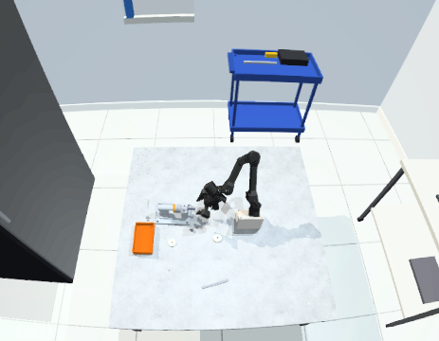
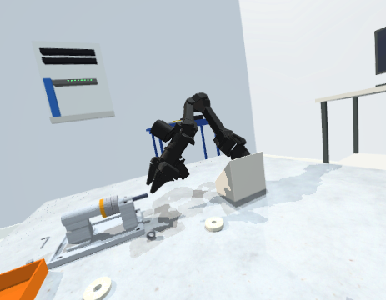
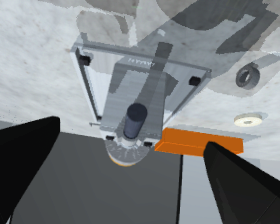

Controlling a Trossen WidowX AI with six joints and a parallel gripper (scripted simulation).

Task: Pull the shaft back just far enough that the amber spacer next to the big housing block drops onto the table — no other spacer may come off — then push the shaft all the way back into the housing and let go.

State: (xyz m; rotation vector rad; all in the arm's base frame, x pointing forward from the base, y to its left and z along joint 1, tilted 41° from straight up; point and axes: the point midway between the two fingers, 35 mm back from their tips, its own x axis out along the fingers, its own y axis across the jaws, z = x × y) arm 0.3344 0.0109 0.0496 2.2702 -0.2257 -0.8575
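The grey spacer is 12 cm ahead of my gripper tip, 1 cm to the left of it and 2 cm below it. The rest, counted from my gripper tip: amber spacer 14 cm ahead, 1 cm to the left, 2 cm below; then orange tray 31 cm ahead, 21 cm to the left, 9 cm below.
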